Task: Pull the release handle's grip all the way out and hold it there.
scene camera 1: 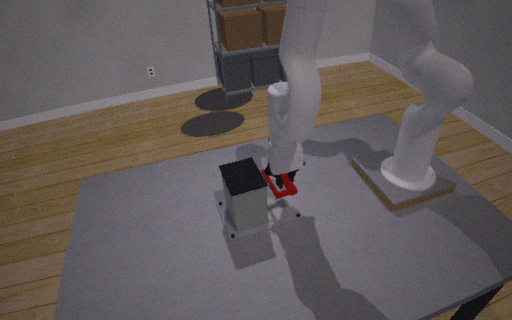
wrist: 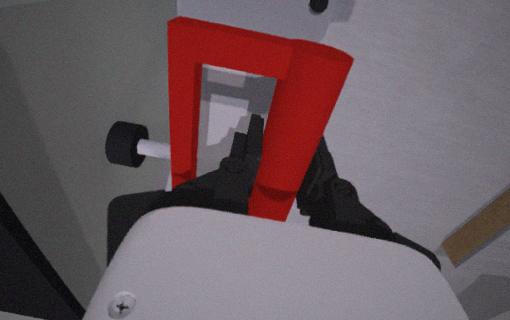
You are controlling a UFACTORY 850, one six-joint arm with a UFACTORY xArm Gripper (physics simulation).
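Observation:
The red release handle is a rectangular loop beside a grey-green block with a black top. Its thick round grip is on the side away from the block. A light rod with a black collar shows between block and loop. My gripper is shut on the grip, one finger inside the loop and the other outside. The grip's lower end and parts of the fingers are hidden by the gripper body in the wrist view.
The block stands on a light base plate with black bolts, on the grey table. The arm's base stands on a wood-edged board at the right. A shelf rack with boxes stands behind the table.

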